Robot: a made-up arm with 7 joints. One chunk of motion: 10 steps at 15 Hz.
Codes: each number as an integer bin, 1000 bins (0 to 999) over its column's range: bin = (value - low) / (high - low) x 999, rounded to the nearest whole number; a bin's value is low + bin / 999 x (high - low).
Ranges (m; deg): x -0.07..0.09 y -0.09..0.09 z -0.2..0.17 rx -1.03..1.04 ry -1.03..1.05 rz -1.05..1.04
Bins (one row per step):
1: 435 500 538 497 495 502
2: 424 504 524 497 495 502
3: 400 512 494 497 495 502
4: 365 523 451 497 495 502
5: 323 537 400 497 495 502
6: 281 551 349 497 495 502
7: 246 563 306 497 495 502
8: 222 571 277 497 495 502
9: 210 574 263 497 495 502
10: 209 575 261 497 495 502
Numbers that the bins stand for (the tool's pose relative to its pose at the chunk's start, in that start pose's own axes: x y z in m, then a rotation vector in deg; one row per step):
1: -0.0003 0.0001 -0.0007 0.00 0.00 0.00
2: -0.0021 0.0008 -0.0059 0.00 0.00 0.00
3: -0.0059 0.0023 -0.0170 0.00 0.00 0.00
4: -0.0115 0.0042 -0.0330 0.00 0.00 0.00
5: -0.0183 0.0068 -0.0519 0.00 0.00 0.00
6: -0.0250 0.0093 -0.0707 0.00 0.00 0.00
7: -0.0306 0.0114 -0.0867 0.00 0.00 0.00
8: -0.0344 0.0129 -0.0974 0.00 0.00 0.00
9: -0.0364 0.0134 -0.1026 0.00 0.00 0.00
10: -0.0365 0.0136 -0.1033 0.00 0.00 0.00

